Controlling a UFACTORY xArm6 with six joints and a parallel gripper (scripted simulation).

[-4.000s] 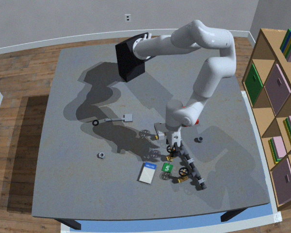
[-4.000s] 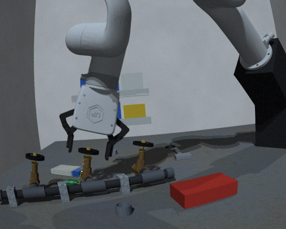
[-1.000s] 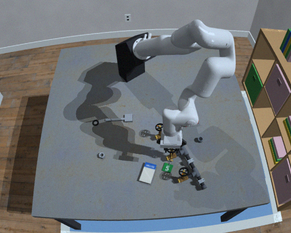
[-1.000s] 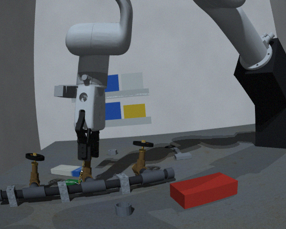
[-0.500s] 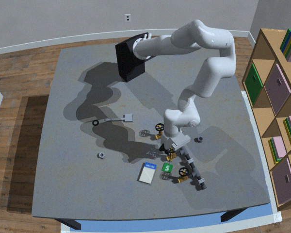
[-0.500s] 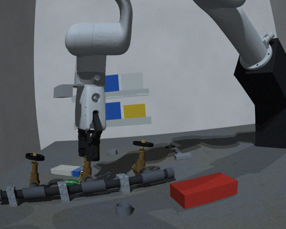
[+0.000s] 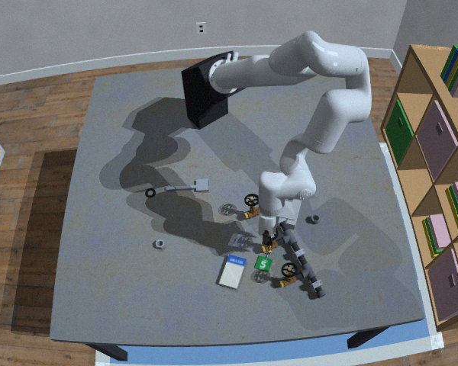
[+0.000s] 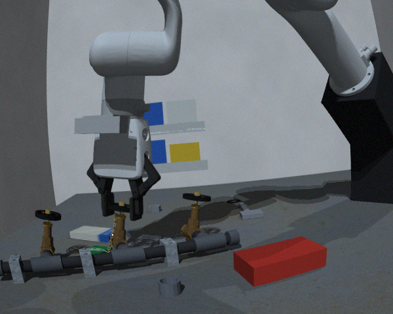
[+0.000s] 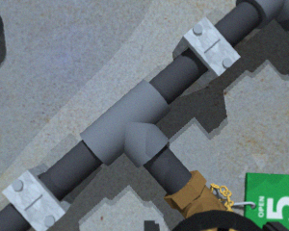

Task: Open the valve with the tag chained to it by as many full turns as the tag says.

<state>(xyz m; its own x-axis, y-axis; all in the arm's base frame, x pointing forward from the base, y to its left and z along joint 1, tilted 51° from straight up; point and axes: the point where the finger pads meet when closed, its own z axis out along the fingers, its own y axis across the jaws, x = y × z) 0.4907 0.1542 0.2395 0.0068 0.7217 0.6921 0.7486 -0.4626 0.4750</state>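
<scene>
Now: the green tag 90 mm below my hand and 60 mm ahead of it. Also, from my hand: notepad 130 mm ahead, 90 mm to the right, 80 mm below; then grey flat tool 320 mm to the right, 160 mm behind, 80 mm below; then red block 270 mm behind, 70 mm below, 50 mm to the left.
</scene>
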